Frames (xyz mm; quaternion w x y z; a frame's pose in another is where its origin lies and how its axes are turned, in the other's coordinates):
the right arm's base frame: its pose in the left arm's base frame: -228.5 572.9 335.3 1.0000 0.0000 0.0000 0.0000
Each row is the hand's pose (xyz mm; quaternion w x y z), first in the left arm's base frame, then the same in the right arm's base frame.
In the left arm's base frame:
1: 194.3 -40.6 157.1 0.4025 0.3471 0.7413 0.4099
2: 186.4 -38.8 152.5 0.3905 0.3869 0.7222 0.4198
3: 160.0 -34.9 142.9 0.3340 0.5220 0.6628 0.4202
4: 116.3 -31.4 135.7 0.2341 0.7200 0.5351 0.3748
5: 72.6 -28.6 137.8 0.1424 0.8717 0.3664 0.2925
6: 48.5 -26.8 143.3 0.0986 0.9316 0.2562 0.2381
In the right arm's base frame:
1: 422.8 -613.5 -178.2 0.4025 0.3471 0.7413 0.4099
2: 414.9 -611.7 -182.8 0.3905 0.3869 0.7222 0.4198
3: 388.5 -607.8 -192.4 0.3340 0.5220 0.6628 0.4202
4: 344.8 -604.3 -199.6 0.2341 0.7200 0.5351 0.3748
5: 301.1 -601.5 -197.5 0.1424 0.8717 0.3664 0.2925
6: 277.0 -599.7 -192.0 0.0986 0.9316 0.2562 0.2381

